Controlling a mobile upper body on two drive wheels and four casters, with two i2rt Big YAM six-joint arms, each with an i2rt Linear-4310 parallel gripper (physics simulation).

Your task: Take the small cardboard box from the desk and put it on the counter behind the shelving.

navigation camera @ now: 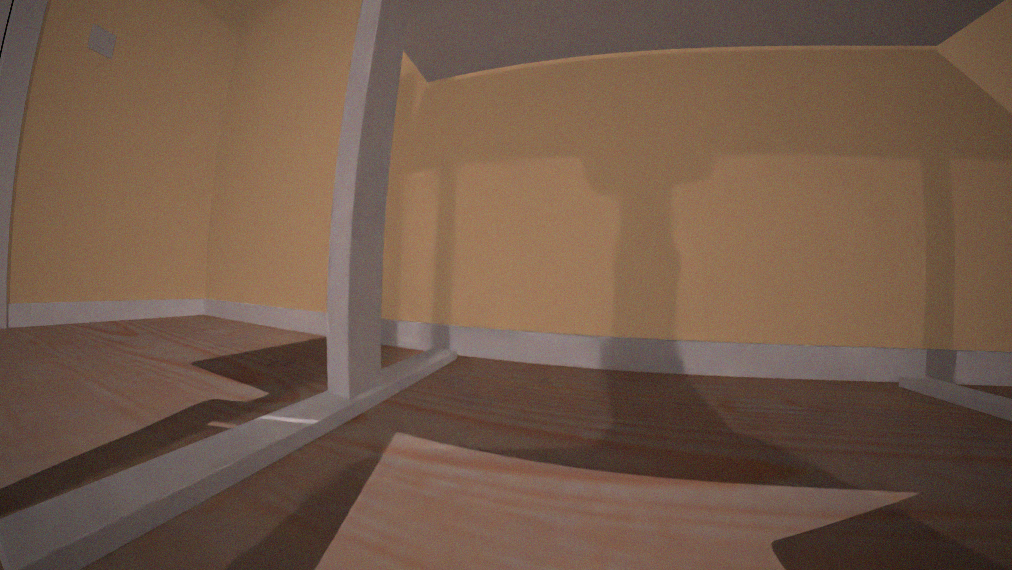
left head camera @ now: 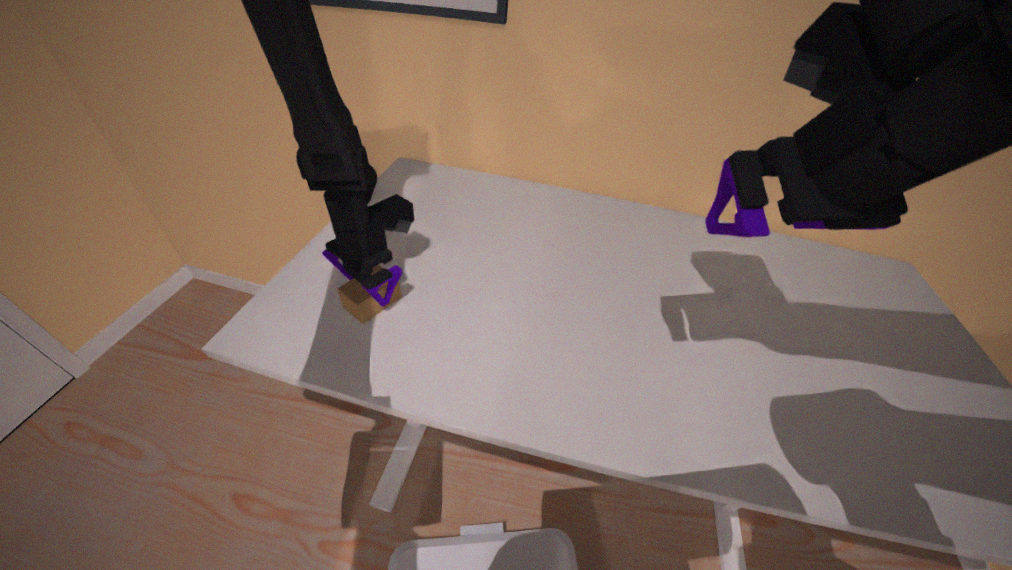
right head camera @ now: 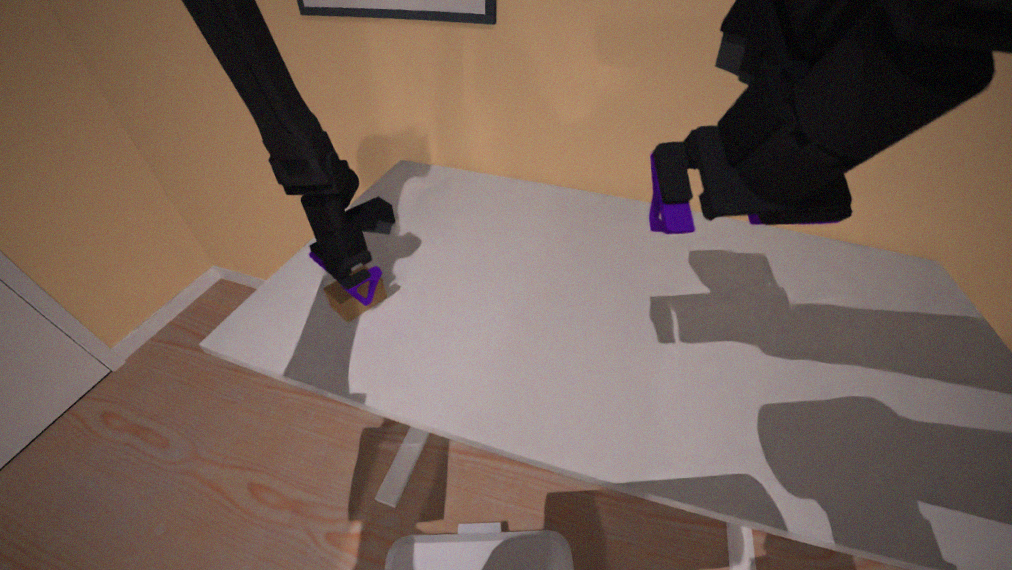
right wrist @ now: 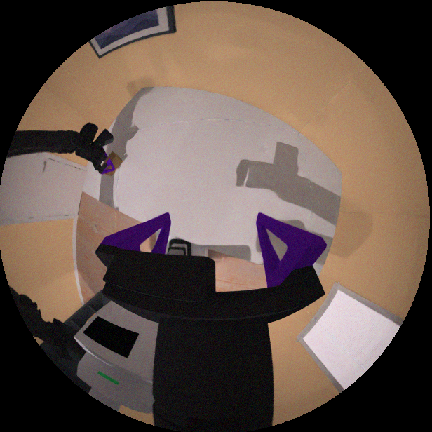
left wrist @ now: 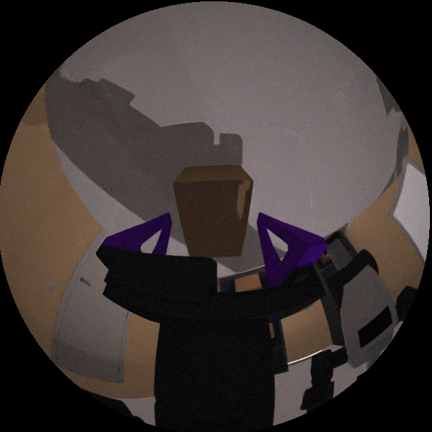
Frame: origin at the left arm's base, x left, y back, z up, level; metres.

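Where they show: left gripper, fingertip midpoint: [left head camera: 369,291] [right head camera: 354,291]; right gripper, fingertip midpoint: [left head camera: 751,224] [right head camera: 701,220].
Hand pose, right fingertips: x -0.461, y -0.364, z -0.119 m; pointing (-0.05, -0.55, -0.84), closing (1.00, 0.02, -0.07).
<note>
After its pixels a point has its place.
The small brown cardboard box [left head camera: 361,305] {x -0.005, y -0.538, z -0.416 m} [right head camera: 345,304] {x -0.006, y -0.540, z -0.416 m} [left wrist: 215,200] [right wrist: 116,160] stands on the white desk [left head camera: 531,318] {x -0.308, y -0.538, z -0.460 m} [right head camera: 531,318] {x -0.342, y -0.537, z -0.460 m} [left wrist: 300,75] [right wrist: 190,175], near its left end in the head views. My left gripper [left head camera: 359,280] {x -0.008, y -0.585, z -0.429 m} [right head camera: 344,280] {x -0.008, y -0.585, z -0.429 m} [left wrist: 214,217] is open, pointing down at the box. In the left wrist view, its purple fingers stand on either side of the box, with a gap at each side. My right gripper [left head camera: 784,228] [right head camera: 732,225] [right wrist: 213,217] is open and empty, above the desk's far right part. I cannot make out the counter or the shelving.
A wall runs behind the desk, with a framed picture [left head camera: 424,5] {x -0.094, y -1.165, z -0.055 m} [right head camera: 396,15] {x -0.042, y -1.183, z -0.068 m} [right wrist: 135,32]. A white desk leg [navigation camera: 354,212] {x -0.006, y -0.755, z -1.082 m} and its foot bar [navigation camera: 177,460] stand on the wooden floor [left head camera: 177,453] {x 0.929, y -0.690, z -1.410 m} [navigation camera: 566,502] {x -0.307, y -0.570, z -1.410 m}. A pale rounded object [left head camera: 488,552] {x -0.238, y -0.272, z -1.150 m} [right head camera: 481,552] {x -0.232, y -0.270, z -1.150 m} shows at the bottom edge.
</note>
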